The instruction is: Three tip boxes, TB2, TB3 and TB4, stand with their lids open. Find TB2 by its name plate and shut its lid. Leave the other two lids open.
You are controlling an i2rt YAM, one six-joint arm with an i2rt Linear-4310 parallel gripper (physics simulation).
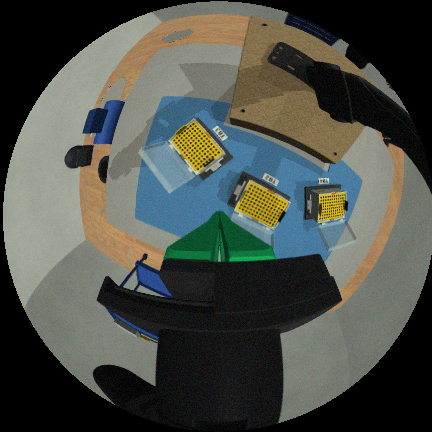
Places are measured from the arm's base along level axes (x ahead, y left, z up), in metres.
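Pixels of known places: gripper, between the fingertips: [218,216]; arm's base, origin of its link: [318,77].
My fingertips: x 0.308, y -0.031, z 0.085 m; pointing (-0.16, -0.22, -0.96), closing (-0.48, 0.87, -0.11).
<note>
Ahead of a thing's pixels: the offset from my fingertips to its middle. "pt": to the spot under its first point. Level surfaces: height alone.
TB2 {0.006 m ahead, 0.099 m left, 0.214 m down} [262,203], a tip box with yellow tips, stands in the middle with its name plate [270,179] behind it. Its clear lid {pt 0.067 m ahead, 0.117 m left, 0.206 m down} [255,230] is open on the near side, and the green fingers hide part of it. TB3 {0.040 m back, 0.117 m right, 0.214 m down} [197,145] stands to the left with its clear lid [167,167] open toward the lower left. TB4 {0.115 m back, 0.288 m left, 0.214 m down} [331,205] stands to the right with its clear lid [338,235] open on the near side. My gripper [218,216] has green fingers, is shut and empty, and shows to the left of TB2 and its lid.
The boxes stand on a blue mat {0.278 m down} [152,207]. A brown board [280,100] is behind them, with the black arm [345,95] over its right part. Blue objects [109,121] are at the far left. A blue rack shows at the lower left, partly behind the gripper body.
</note>
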